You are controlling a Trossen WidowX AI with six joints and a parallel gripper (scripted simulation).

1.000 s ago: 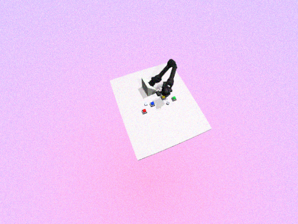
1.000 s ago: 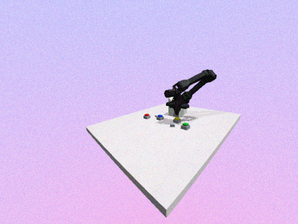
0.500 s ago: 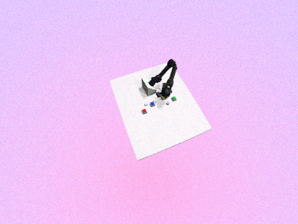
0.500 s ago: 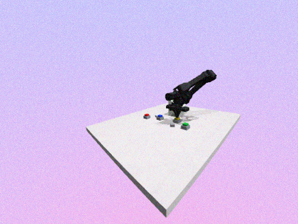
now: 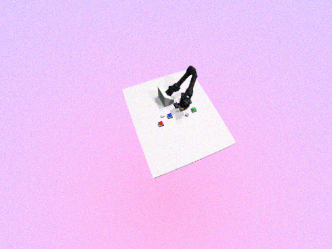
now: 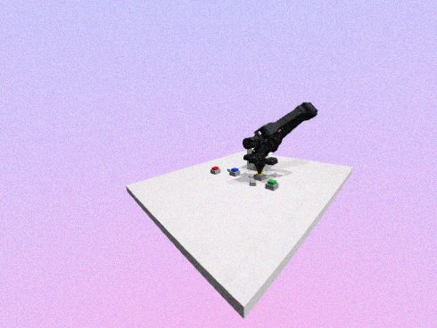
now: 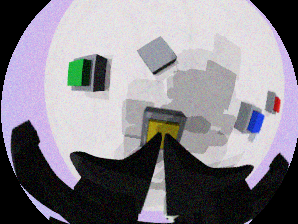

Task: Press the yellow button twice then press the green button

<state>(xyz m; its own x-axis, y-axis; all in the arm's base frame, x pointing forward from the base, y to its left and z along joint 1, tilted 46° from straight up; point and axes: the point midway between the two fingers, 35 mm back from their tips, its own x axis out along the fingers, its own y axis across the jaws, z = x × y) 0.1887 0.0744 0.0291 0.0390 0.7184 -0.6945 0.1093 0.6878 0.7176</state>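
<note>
Right now the yellow button is 10 mm below my gripper tip. The rest, counted from my gripper tip: small grey block: 90 mm ahead, 20 mm below, 10 mm to the left; blue button: 160 mm to the right, 20 mm ahead; green button: 110 mm to the left, 70 mm ahead.
</note>
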